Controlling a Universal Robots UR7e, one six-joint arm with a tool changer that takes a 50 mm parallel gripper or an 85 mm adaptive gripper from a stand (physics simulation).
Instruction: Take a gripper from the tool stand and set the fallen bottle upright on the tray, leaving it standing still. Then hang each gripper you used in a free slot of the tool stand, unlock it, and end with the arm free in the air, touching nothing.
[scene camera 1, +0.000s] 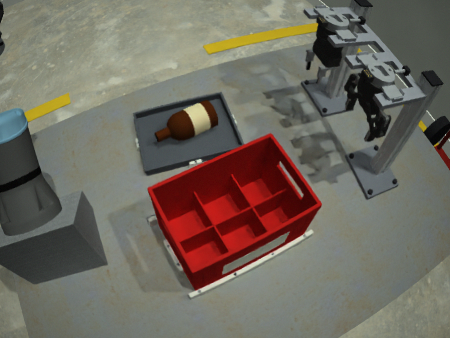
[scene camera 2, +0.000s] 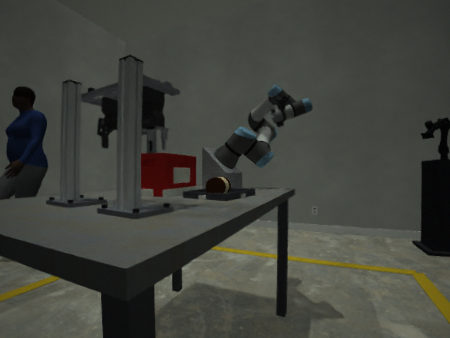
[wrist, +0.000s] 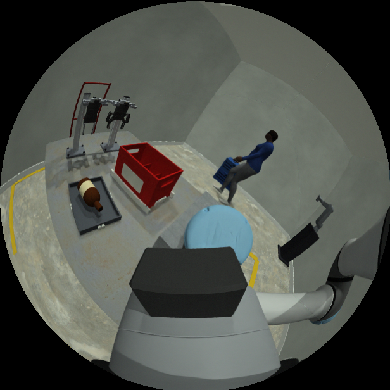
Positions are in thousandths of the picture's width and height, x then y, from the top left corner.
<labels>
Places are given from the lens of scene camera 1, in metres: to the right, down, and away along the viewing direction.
brown bottle (scene camera 1: 426, 359): -0.08, -0.11, 0.90
parallel gripper (scene camera 1: 734, 170): 0.24, -0.26, 0.78
black adaptive gripper (scene camera 1: 837, 229): 0.29, -0.17, 0.62
The marked spots on the brown bottle and the black adaptive gripper are 0.47 m apart.
</labels>
